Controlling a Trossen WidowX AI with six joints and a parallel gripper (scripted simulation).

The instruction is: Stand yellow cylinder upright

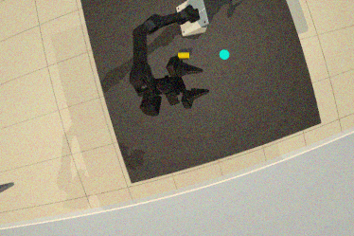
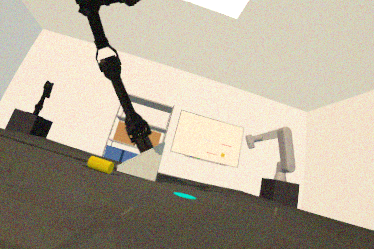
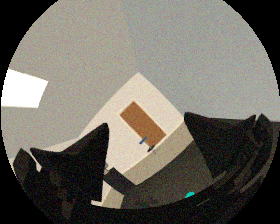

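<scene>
Right now my gripper tip is 49 cm above the yellow tall cylinder, 19 cm past it and 2 cm to the left of it. Round my gripper tip: cyan circle 50 cm below, 23 cm to the left, 16 cm behind.
</scene>
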